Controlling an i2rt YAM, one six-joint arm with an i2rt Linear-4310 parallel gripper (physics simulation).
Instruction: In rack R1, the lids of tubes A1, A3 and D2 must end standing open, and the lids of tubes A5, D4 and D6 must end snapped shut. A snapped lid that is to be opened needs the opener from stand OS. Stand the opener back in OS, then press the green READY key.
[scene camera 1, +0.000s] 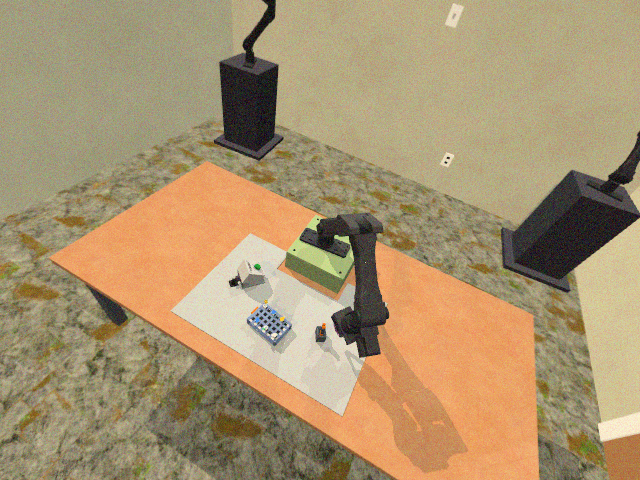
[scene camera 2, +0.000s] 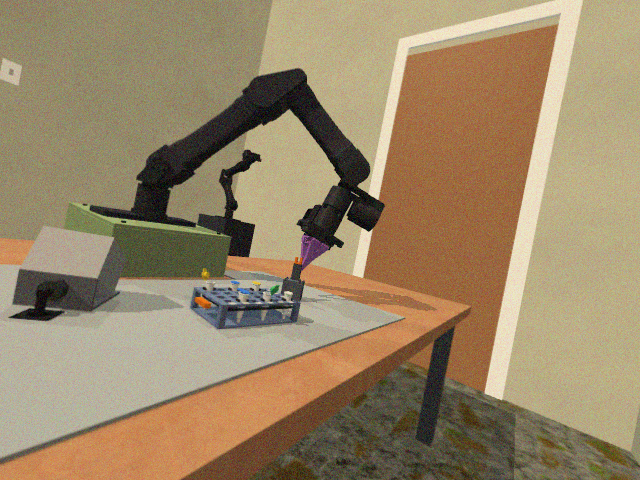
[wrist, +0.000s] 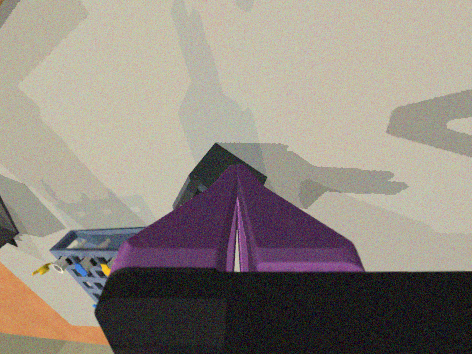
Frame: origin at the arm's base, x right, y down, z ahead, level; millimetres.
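Seen in the pictures: gripper, fingertip midpoint: (scene camera 1: 336, 329) (scene camera 2: 300, 269) (wrist: 237, 177); arm's base at its link origin: (scene camera 1: 324, 243) (scene camera 2: 148, 219).
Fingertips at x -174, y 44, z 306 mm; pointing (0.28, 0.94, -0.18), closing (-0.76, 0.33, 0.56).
Note:
Offsets run from my fingertips to a thing's top centre. "spot": to the spot under its first point. Level surfaces: height alone.
My gripper (scene camera 2: 303, 267) (wrist: 237, 177) is shut and empty, its purple fingertips together beside the top of the opener {dy -30, dx +43, dz +20 mm} (scene camera 1: 323, 327) (scene camera 2: 297, 269). The opener, dark with orange prongs, stands upright in the dark stand OS {dy +15, dx +44, dz +20 mm} (scene camera 1: 320, 336) (scene camera 2: 293, 289) (wrist: 216, 159); the fingers hide it in the wrist view. The blue rack R1 {dy -3, dx +223, dz +64 mm} (scene camera 1: 261, 334) (scene camera 2: 221, 317) holds several white tubes. A yellow lid {dy +1, dx +261, dz +15 mm} (scene camera 2: 205, 273) (wrist: 41, 270) stands open at a corner, and a green lid {dy +1, dx +218, dz +106 mm} (scene camera 2: 275, 289) is tilted up. Other lids are too small to judge. The green READY key (scene camera 1: 257, 266) is on the grey box {spot: dy -3, dx +354, dz -45 mm} (scene camera 1: 251, 277) (scene camera 2: 72, 253).
An orange piece {spot: dy +32, dx +286, dz +48 mm} (scene camera 1: 254, 310) (scene camera 2: 202, 302) is at the rack's end. A small black fixture {spot: dy +47, dx +415, dz -26 mm} (scene camera 1: 234, 282) (scene camera 2: 51, 290) stands beside the grey box. The arm's green base (scene camera 1: 315, 268) (scene camera 2: 170, 253) is behind the grey mat {dy +55 mm} (scene camera 1: 305, 382) (scene camera 2: 129, 356).

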